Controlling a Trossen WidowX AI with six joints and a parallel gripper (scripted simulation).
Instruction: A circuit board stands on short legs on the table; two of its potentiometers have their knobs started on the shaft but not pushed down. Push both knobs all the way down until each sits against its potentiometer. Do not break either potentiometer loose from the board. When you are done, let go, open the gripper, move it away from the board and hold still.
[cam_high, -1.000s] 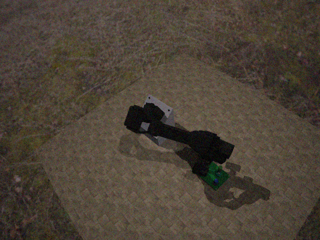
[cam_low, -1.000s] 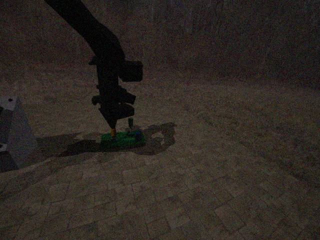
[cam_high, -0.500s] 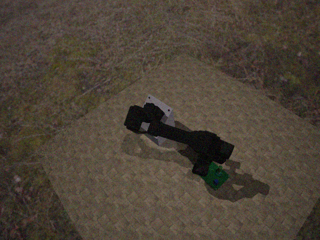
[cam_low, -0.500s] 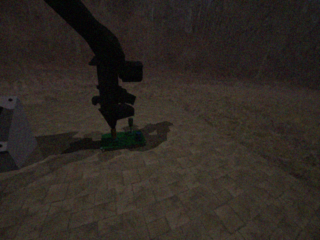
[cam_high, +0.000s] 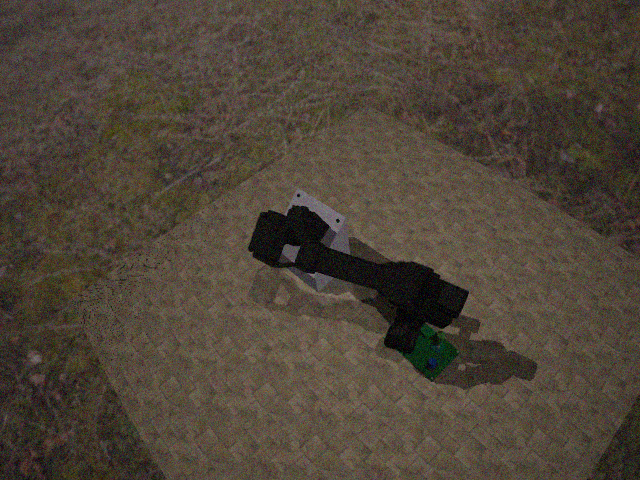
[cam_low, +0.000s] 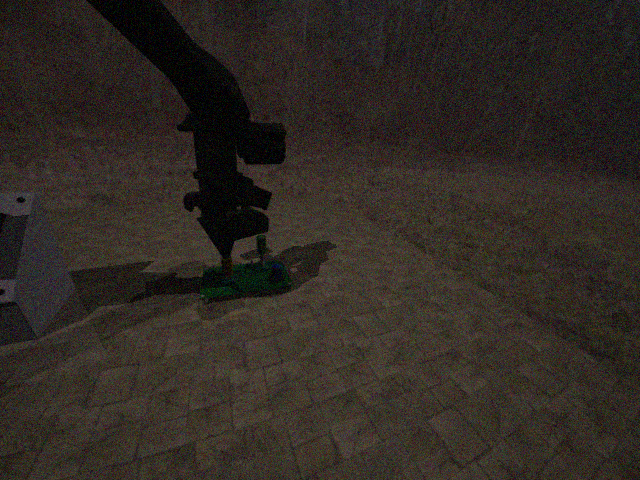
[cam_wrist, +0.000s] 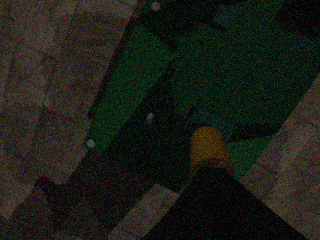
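Right now my gripper tip is 1 cm above the orange knob.
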